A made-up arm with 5 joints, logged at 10 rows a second.
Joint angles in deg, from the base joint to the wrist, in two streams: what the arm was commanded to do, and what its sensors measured. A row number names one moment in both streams.
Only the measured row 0 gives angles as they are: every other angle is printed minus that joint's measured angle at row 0.
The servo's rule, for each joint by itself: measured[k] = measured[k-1] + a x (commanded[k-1-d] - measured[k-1]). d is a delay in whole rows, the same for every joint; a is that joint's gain. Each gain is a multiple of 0.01, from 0.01 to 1. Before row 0 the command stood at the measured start. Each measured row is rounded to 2 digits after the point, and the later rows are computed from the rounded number. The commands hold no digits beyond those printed.
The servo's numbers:
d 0
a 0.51 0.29 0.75 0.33 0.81
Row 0, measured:
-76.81 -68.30 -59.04 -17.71 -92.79
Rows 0 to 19, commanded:
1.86 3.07 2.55 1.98 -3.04
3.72 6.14 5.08 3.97 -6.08
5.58 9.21 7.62 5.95 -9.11
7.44 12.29 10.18 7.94 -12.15
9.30 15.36 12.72 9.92 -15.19
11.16 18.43 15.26 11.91 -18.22
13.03 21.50 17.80 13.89 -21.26
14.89 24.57 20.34 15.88 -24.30
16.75 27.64 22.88 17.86 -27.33
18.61 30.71 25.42 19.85 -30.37
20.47 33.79 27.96 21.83 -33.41
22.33 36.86 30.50 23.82 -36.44
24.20 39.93 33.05 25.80 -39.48
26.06 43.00 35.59 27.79 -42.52
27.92 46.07 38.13 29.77 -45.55
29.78 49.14 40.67 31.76 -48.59
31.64 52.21 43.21 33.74 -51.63
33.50 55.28 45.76 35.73 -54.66
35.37 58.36 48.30 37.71 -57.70
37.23 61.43 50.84 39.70 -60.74
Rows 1 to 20, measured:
0.95 0.89 1.91 0.65 -2.46
2.36 2.41 4.29 1.75 -5.39
4.00 4.38 6.79 3.14 -8.40
5.75 6.67 9.33 4.72 -11.44
7.56 9.19 11.87 6.44 -14.48
9.40 11.87 14.41 8.25 -17.51
11.25 14.66 16.95 10.11 -20.55
13.11 17.53 19.49 12.01 -23.59
14.97 20.46 22.03 13.94 -26.62
16.83 23.43 24.57 15.89 -29.66
18.69 26.43 27.11 17.85 -32.70
20.55 29.45 29.65 19.82 -35.73
22.41 32.49 32.20 21.79 -38.77
24.27 35.54 34.74 23.77 -41.81
26.13 38.59 37.28 25.75 -44.84
27.99 41.65 39.82 27.73 -47.88
29.85 44.71 42.36 29.71 -50.92
31.71 47.78 44.91 31.70 -53.95
33.58 50.85 47.45 33.68 -56.99
35.44 53.92 49.99 35.67 -60.03

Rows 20 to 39, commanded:
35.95 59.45 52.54 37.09 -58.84
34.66 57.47 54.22 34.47 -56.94
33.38 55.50 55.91 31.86 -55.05
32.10 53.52 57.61 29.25 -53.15
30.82 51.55 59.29 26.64 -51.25
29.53 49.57 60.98 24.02 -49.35
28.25 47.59 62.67 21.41 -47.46
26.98 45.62 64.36 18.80 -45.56
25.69 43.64 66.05 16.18 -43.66
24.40 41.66 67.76 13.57 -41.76
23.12 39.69 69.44 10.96 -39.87
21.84 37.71 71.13 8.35 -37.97
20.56 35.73 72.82 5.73 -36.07
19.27 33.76 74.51 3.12 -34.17
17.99 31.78 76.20 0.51 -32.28
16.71 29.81 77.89 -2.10 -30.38
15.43 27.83 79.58 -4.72 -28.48
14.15 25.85 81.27 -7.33 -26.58
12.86 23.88 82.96 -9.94 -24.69
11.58 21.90 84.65 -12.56 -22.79
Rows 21 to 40, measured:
35.70 55.52 51.90 36.14 -59.07
35.17 56.09 53.64 35.59 -57.34
34.26 55.92 55.34 34.36 -55.49
33.16 55.22 57.04 32.67 -53.59
31.97 54.16 58.73 30.68 -51.69
30.73 52.83 60.42 28.48 -49.79
29.47 51.31 62.11 26.15 -47.90
28.20 49.66 63.80 23.72 -46.00
26.92 47.91 65.49 21.23 -44.10
25.63 46.10 67.19 18.70 -42.20
24.35 44.24 68.88 16.15 -40.31
23.07 42.35 70.57 13.58 -38.41
21.79 40.43 72.26 10.99 -36.51
20.50 38.50 73.95 8.39 -34.61
19.22 36.55 75.64 5.79 -32.72
17.94 34.60 77.33 3.19 -30.82
16.66 32.64 79.02 0.58 -28.92
15.38 30.67 80.71 -2.03 -27.02
14.09 28.70 82.40 -4.64 -25.13
12.81 26.73 84.09 -7.25 -23.23

